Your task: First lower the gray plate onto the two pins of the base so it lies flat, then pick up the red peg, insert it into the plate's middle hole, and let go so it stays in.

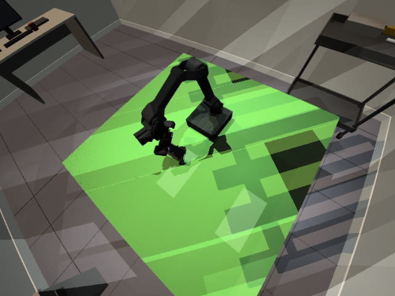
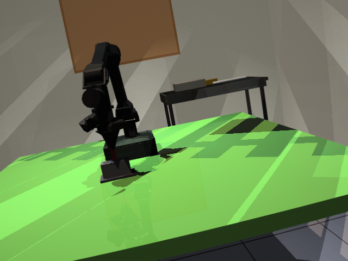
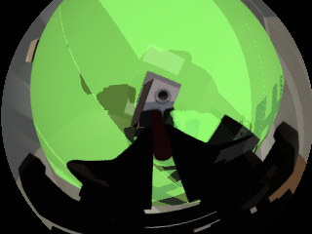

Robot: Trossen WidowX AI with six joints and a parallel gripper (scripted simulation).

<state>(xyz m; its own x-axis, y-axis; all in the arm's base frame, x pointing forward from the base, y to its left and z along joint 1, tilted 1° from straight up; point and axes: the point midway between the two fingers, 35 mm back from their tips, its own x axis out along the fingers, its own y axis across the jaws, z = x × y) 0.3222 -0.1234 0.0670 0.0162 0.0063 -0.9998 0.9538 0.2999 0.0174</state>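
Right now the red peg is right at my gripper tip. Round my gripper tip: gray plate: 5 cm below.
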